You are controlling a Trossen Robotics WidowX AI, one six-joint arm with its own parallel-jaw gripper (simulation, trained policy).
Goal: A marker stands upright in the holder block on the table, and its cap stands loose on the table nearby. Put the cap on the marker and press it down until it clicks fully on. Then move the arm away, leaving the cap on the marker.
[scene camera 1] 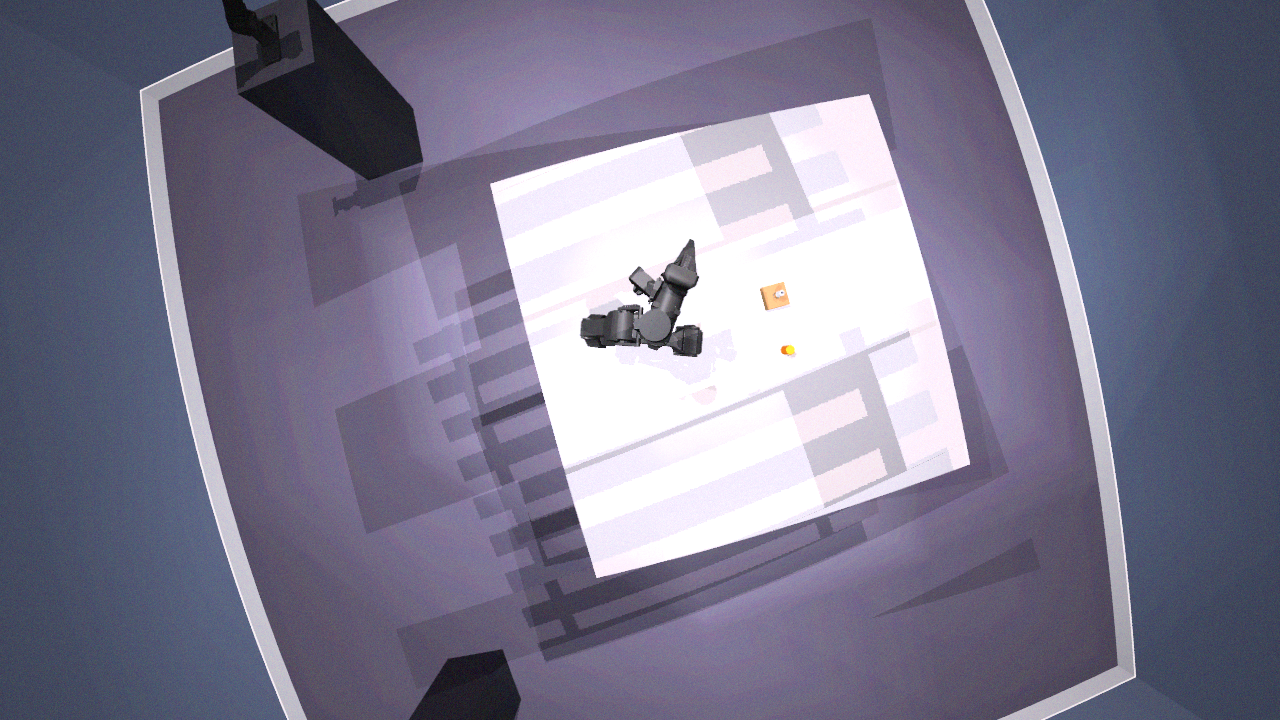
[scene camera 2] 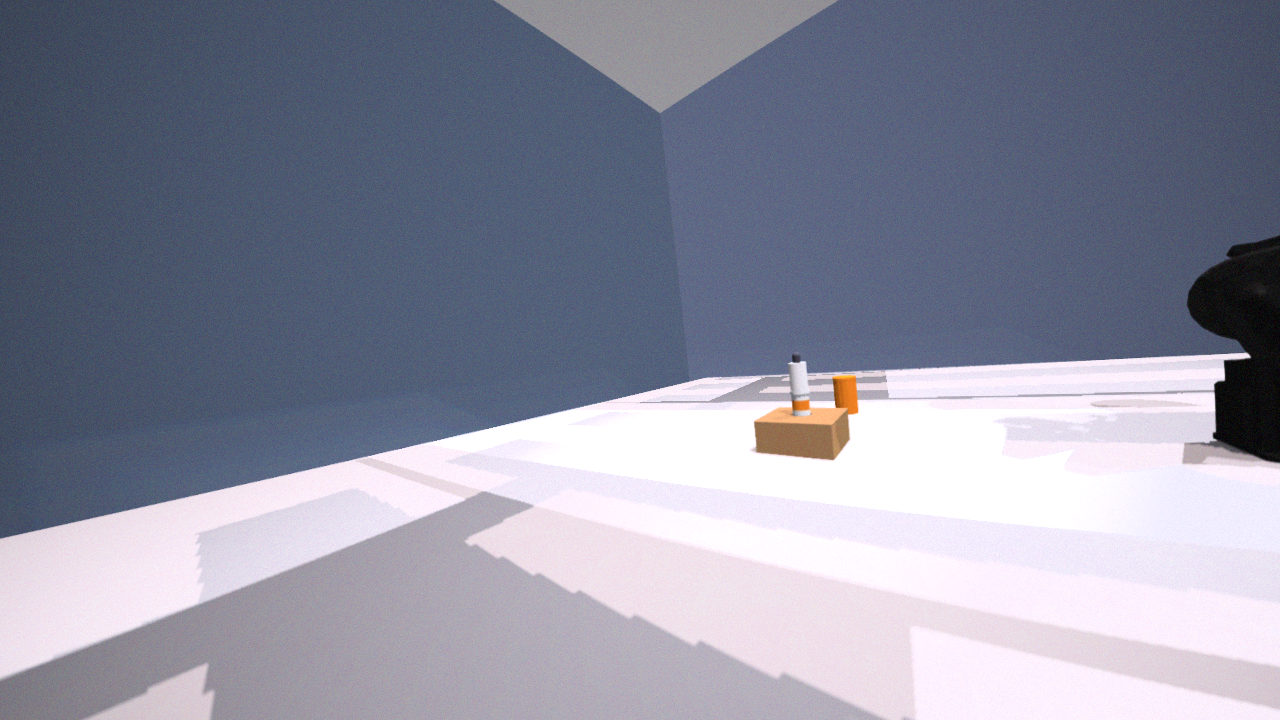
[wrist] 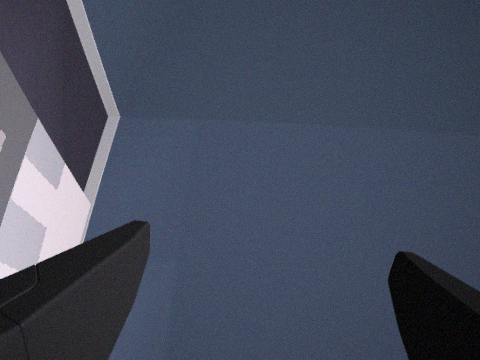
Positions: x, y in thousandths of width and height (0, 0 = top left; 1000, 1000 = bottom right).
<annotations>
My gripper shows in scene camera 1 (538, 338) and in the wrist view (568, 701); in scene camera 2 it is out of frame.
</annotations>
